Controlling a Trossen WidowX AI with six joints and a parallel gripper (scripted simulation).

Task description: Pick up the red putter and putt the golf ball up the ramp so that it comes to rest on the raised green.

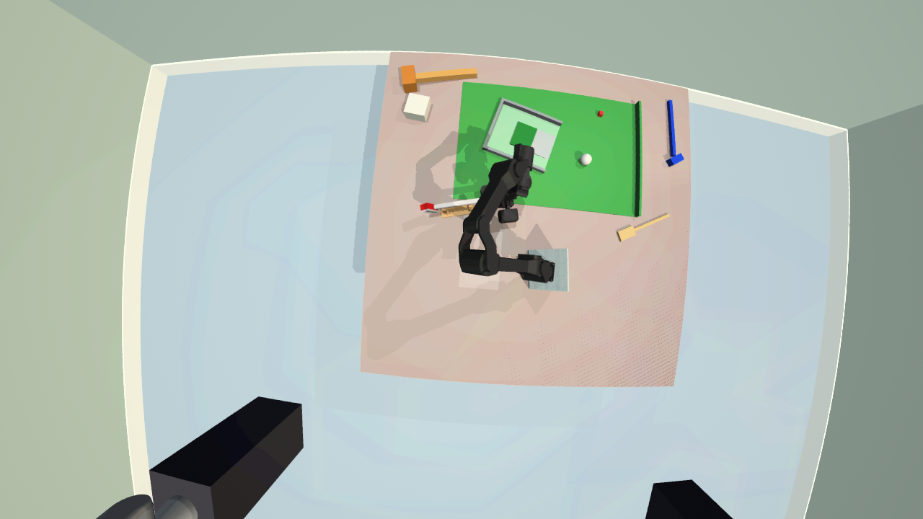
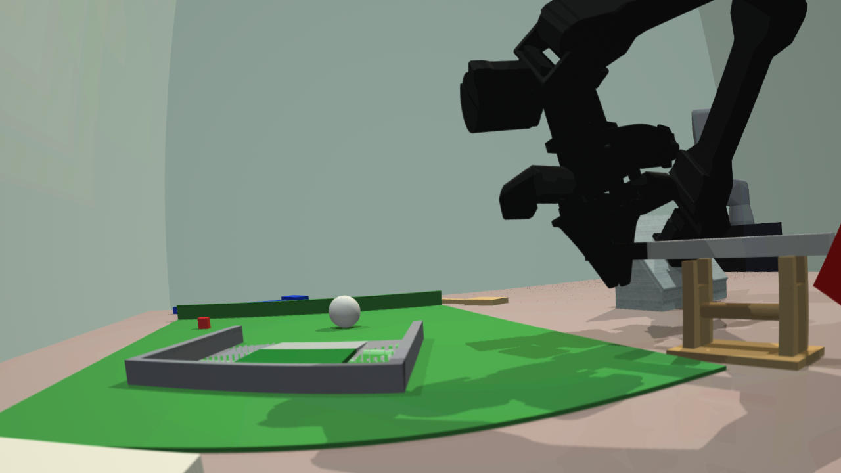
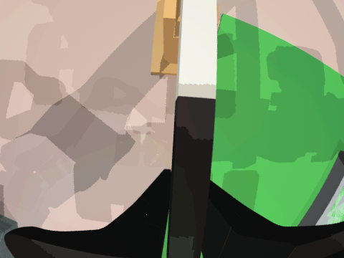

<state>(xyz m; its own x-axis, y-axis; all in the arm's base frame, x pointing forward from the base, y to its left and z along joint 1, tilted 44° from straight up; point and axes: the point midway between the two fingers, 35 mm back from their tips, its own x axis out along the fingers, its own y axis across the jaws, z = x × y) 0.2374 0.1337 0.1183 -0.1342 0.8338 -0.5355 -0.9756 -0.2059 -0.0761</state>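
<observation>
Now: the red putter 11 cm to the left of my gripper tip, 3 cm behind it and 2 cm above it. Round my gripper tip: wooden putter stand (13 cm to the left, 3 cm behind, 2 cm below); green mat (24 cm ahead, 22 cm to the right, 5 cm below); white golf ball (34 cm to the right, 20 cm ahead, 3 cm below).
</observation>
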